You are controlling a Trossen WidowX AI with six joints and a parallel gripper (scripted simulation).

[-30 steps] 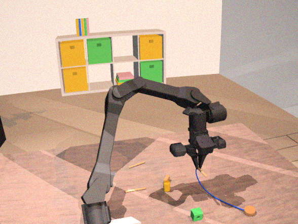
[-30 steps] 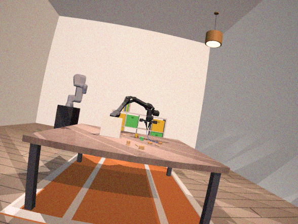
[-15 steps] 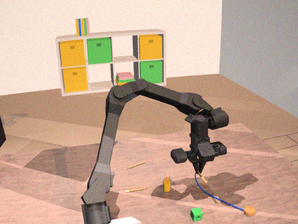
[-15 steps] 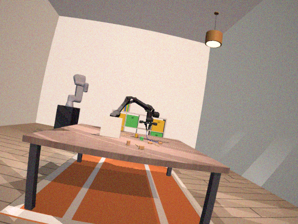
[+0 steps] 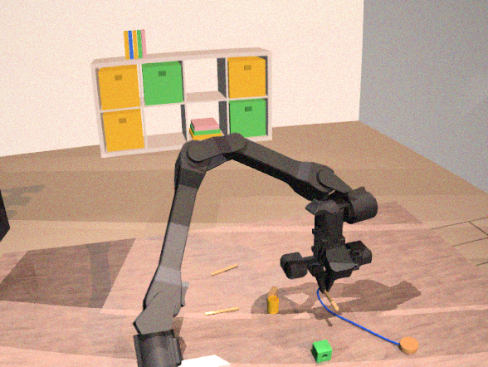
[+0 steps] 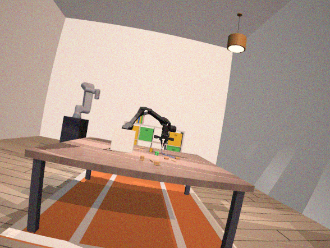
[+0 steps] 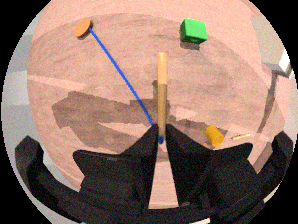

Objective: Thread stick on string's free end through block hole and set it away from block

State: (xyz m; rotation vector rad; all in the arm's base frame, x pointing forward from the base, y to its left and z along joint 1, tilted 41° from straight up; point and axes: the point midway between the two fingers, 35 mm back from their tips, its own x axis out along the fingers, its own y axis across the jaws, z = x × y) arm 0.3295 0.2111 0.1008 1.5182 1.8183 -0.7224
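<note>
The yellow cylinder lies 11 cm behind my gripper tip, 4 cm to the left of it and 5 cm below it. Round my gripper tip: green block (3 cm behind, 12 cm to the right, 5 cm below); then round wooden button (15 cm ahead, 14 cm to the right, 6 cm below); then thin wooden stick (2 cm to the right).
</note>
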